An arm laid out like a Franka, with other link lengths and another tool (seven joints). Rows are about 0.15 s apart.
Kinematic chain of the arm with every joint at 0, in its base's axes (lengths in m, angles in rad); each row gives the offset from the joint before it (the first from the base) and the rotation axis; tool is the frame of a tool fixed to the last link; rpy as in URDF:
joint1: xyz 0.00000 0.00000 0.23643 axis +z
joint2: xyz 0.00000 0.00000 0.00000 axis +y
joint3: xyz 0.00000 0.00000 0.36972 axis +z
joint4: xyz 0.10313 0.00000 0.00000 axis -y
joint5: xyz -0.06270 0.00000 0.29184 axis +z
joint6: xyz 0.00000 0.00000 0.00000 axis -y
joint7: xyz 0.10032 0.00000 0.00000 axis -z
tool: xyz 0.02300 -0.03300 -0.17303 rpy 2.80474 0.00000 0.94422
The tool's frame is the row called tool.
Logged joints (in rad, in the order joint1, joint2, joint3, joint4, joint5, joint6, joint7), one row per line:
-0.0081, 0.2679, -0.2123, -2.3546, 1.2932, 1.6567, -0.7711
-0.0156, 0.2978, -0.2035, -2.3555, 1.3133, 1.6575, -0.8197
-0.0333, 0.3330, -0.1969, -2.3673, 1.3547, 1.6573, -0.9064
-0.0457, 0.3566, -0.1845, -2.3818, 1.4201, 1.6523, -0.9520
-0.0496, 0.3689, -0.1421, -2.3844, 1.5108, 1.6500, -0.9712
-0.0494, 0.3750, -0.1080, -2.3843, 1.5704, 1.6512, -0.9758
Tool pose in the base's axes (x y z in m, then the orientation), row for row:
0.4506, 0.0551, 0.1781, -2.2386, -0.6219, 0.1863
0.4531, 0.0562, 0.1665, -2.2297, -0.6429, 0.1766
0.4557, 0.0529, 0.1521, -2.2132, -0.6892, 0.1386
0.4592, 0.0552, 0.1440, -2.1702, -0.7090, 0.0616
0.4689, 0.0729, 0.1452, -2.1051, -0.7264, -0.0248
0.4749, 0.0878, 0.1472, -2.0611, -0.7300, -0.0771
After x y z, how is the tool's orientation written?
As angles about the fixed x, y, z axes (roll, pitch, yaw), in radians.
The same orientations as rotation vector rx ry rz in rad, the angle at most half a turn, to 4 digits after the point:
-2.0884, -0.5282, -0.5851
-2.0760, -0.5305, -0.6100
-2.0581, -0.5192, -0.6756
-2.0400, -0.4642, -0.7263
-2.0047, -0.4085, -0.7740
-1.9805, -0.3742, -0.7956

